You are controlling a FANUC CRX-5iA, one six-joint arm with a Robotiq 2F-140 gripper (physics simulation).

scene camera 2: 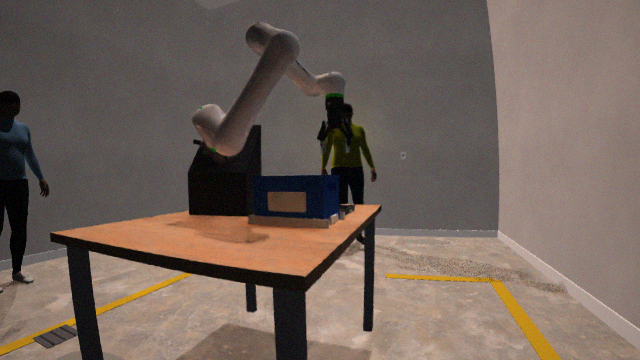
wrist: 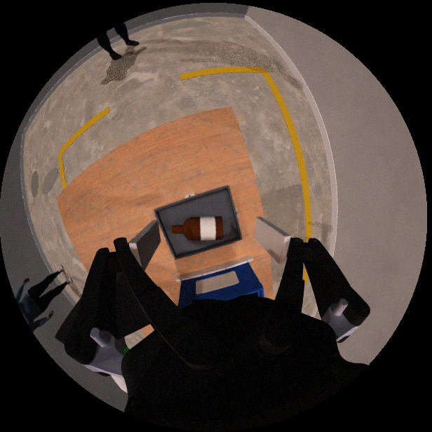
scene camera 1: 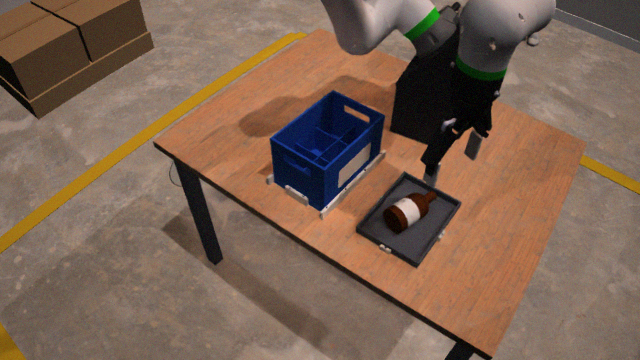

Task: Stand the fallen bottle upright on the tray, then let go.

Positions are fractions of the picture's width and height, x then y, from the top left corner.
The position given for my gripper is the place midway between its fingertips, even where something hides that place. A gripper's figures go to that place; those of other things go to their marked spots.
Labels:
My gripper (wrist: 0.48, 0.53): 0.18 m from the lens. A brown bottle (wrist: 0.48, 0.53) is 0.40 m from the lens.

